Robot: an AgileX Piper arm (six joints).
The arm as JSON. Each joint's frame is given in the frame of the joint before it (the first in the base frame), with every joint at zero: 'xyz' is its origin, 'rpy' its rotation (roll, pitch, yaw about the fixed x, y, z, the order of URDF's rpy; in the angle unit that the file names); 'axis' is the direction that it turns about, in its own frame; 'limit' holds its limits. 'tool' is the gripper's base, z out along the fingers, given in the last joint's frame.
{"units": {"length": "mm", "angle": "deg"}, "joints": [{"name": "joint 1", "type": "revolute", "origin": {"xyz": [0.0, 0.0, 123.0], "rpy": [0.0, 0.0, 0.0]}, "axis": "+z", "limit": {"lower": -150.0, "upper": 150.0}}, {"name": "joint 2", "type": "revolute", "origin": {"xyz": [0.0, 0.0, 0.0], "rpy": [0.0, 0.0, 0.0]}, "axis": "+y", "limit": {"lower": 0.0, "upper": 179.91}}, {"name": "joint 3", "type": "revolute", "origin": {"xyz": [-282.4, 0.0, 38.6], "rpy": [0.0, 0.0, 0.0]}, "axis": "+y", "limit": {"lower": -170.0, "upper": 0.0}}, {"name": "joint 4", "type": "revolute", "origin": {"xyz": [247.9, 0.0, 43.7], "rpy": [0.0, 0.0, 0.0]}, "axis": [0.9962, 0.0, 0.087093], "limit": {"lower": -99.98, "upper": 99.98}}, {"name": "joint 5", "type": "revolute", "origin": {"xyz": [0.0, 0.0, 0.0], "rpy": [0.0, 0.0, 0.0]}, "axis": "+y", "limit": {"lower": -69.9, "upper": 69.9}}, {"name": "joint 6", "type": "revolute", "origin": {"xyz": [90.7, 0.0, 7.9], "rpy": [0.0, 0.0, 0.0]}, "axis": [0.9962, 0.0, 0.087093], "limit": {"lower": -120.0, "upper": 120.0}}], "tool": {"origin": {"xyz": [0.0, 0.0, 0.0], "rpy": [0.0, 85.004, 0.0]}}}
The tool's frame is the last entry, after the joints.
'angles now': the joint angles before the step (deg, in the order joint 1, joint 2, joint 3, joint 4, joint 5, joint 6). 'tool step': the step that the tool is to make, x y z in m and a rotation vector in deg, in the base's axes. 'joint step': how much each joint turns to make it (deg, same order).
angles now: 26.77 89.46 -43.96 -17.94 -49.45 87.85
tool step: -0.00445 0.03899 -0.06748 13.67 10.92 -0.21
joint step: 9.11 13.52 2.73 15.70 -14.82 5.22
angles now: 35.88 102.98 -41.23 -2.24 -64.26 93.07
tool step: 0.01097 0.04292 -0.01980 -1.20 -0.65 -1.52
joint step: 5.98 8.41 -7.73 8.04 -0.59 -5.74
